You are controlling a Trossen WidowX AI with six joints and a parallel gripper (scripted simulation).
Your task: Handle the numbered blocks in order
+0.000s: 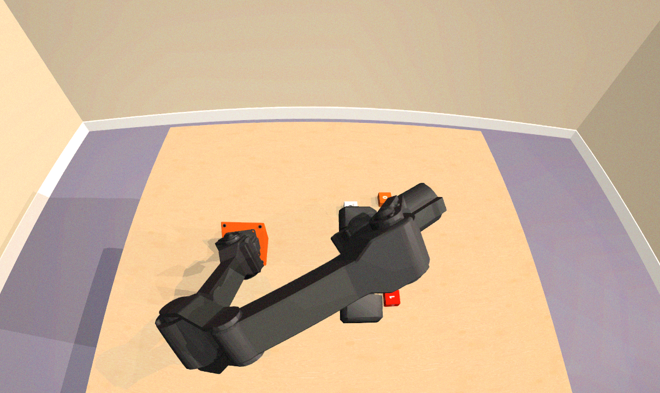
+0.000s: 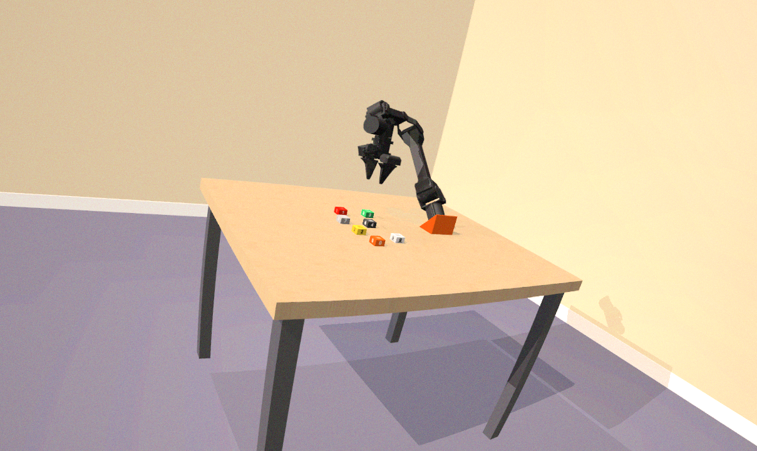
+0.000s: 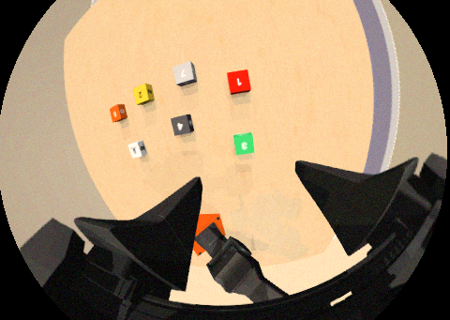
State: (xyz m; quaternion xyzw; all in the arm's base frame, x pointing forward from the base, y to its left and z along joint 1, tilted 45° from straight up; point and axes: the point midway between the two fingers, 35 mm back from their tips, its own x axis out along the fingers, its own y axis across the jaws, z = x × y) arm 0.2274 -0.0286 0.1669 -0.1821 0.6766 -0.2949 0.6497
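My gripper tip is now 240 mm to the right of the orange block, 140 mm short of it and 120 mm above it. Also, from my gripper tip: dark block: 120 mm below, 90 mm to the left, 60 mm ahead; green block: 120 mm below, 10 mm behind; red block: 120 mm below, 90 mm ahead, 20 mm to the right.
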